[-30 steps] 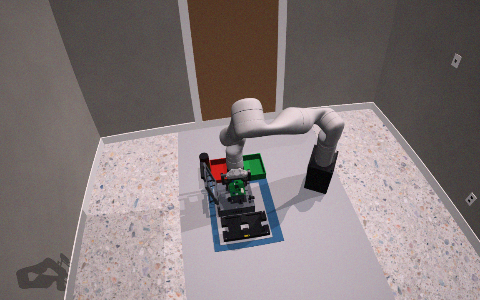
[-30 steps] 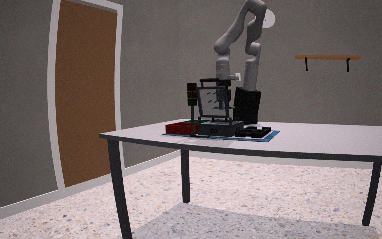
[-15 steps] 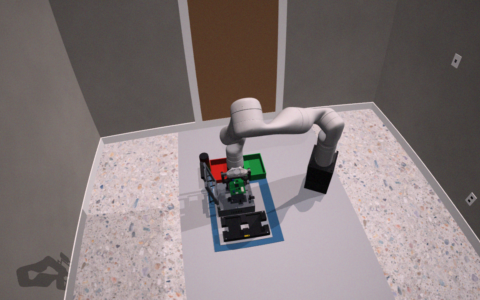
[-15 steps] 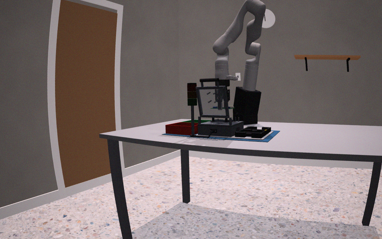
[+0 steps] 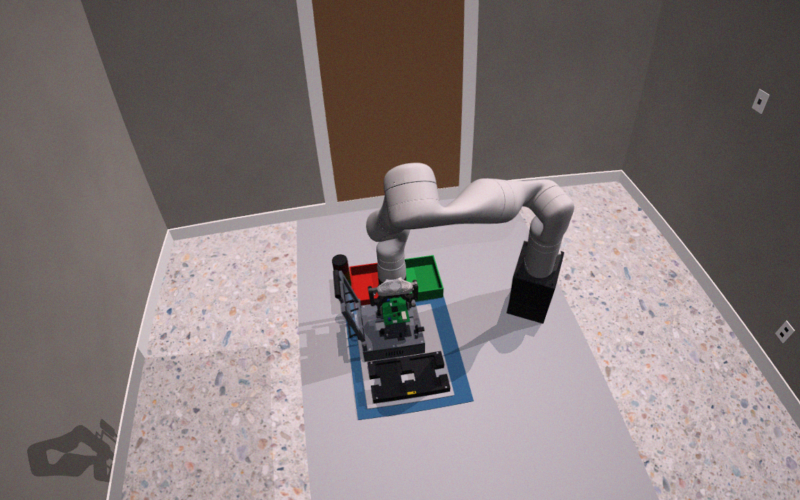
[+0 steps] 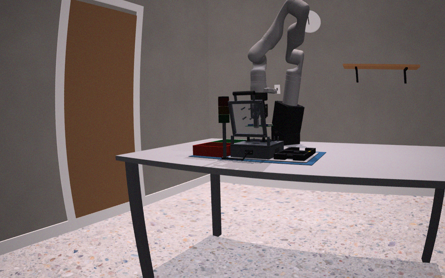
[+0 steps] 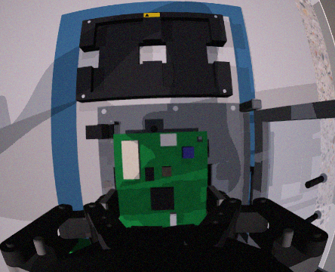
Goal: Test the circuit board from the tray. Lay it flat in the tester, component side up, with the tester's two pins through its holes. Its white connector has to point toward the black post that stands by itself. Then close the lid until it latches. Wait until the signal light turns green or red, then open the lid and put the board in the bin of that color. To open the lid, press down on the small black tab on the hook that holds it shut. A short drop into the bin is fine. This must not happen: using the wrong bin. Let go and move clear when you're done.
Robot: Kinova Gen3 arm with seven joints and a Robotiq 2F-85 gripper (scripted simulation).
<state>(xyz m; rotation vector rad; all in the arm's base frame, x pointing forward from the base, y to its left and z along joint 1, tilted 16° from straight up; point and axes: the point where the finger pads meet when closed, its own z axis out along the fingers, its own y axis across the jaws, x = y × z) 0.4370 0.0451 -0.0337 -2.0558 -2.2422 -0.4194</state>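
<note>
Right now my hand is right at the green circuit board. From my hand the other things lie so: red bin 7 cm ahead, 19 cm to the right, 12 cm below; then latch hook 7 cm behind, 5 cm to the left, 5 cm below; then lid 12 cm ahead, 1 cm to the left, 5 cm above.
</note>
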